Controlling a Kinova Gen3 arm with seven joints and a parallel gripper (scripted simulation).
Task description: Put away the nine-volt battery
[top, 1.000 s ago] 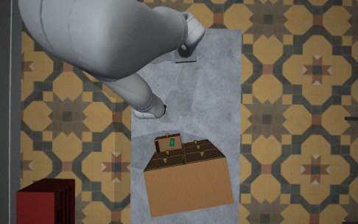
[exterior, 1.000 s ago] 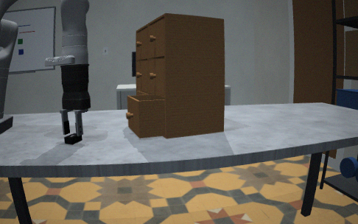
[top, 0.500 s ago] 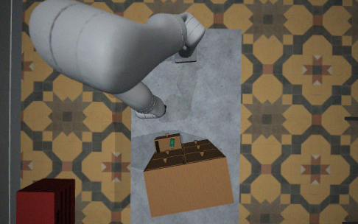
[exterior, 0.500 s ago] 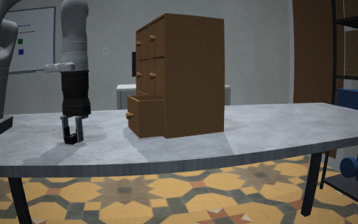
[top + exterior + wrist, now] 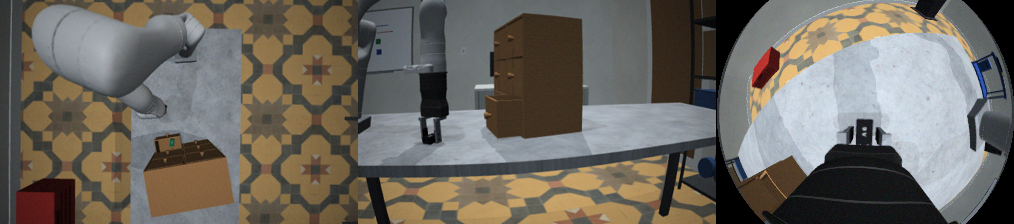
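The black nine-volt battery lies 10 mm to the left of my hand and 10 mm below it. The rest, counted from my hand: green nine-volt battery 230 mm ahead, 70 mm to the left.
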